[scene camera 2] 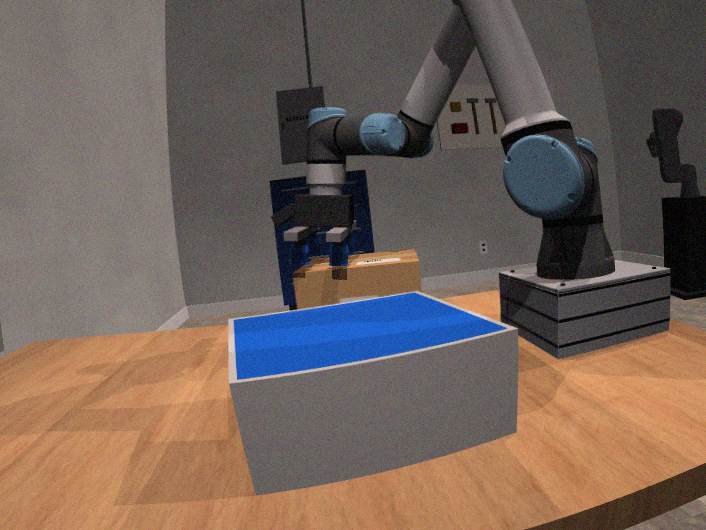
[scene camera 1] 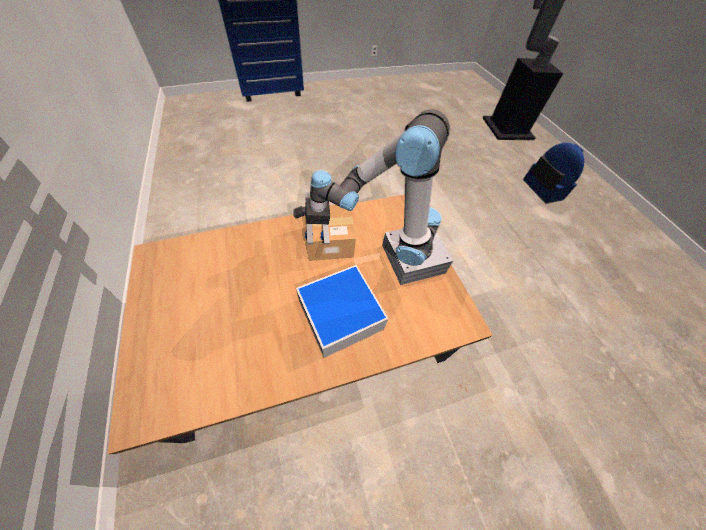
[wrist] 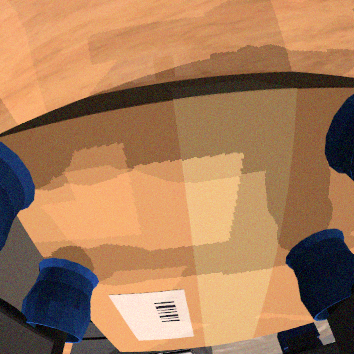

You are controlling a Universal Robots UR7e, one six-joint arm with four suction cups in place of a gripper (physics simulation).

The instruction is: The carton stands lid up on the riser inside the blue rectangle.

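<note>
The brown carton (scene camera 1: 337, 244) (scene camera 2: 378, 277) (wrist: 158, 211) stands on the wooden table (scene camera 1: 198, 342) (scene camera 2: 85, 427) (wrist: 140, 46), behind the riser. Its taped face with a white barcode label (wrist: 152, 314) points up. The grey riser (scene camera 1: 354, 340) (scene camera 2: 370, 416) carries the blue rectangle (scene camera 1: 340, 305) (scene camera 2: 353, 330) on top, and nothing stands on it. My suction gripper (scene camera 1: 317, 233) (scene camera 2: 324, 250) points straight down, close over the carton's left part. Its dark blue cups (wrist: 60, 298) frame the wrist view. I cannot tell whether they touch the carton.
The arm's grey base block (scene camera 1: 418, 262) (scene camera 2: 581, 307) stands on the table right of the carton. On the floor are a blue drawer cabinet (scene camera 1: 265, 45) at the back wall, a black pedestal (scene camera 1: 521, 99) and a blue object (scene camera 1: 556, 170).
</note>
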